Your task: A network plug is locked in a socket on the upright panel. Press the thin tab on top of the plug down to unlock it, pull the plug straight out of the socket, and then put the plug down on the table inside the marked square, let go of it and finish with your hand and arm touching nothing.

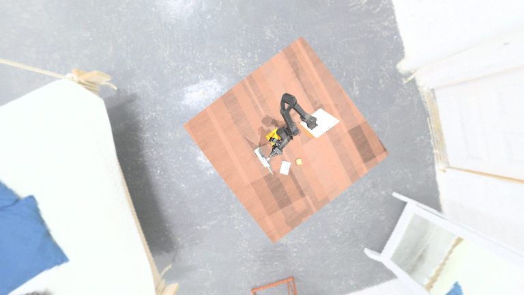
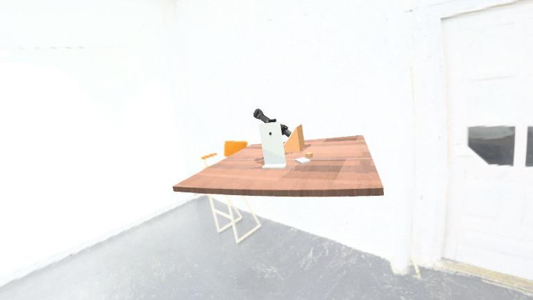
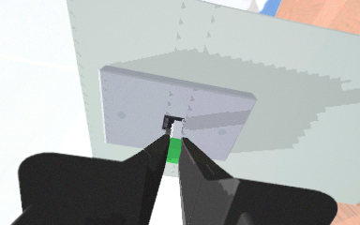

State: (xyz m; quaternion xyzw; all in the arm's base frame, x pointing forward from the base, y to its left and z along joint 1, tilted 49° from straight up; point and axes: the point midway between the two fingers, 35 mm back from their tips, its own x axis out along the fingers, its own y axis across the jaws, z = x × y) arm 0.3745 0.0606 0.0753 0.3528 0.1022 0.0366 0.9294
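Now: the yellow marked square 24 cm below my gripper tip, 13 cm behind it and 7 cm to the right of it. From my gripper tip the other things lie so: plug (1 cm ahead); upright grey panel (9 cm below, 4 cm ahead).
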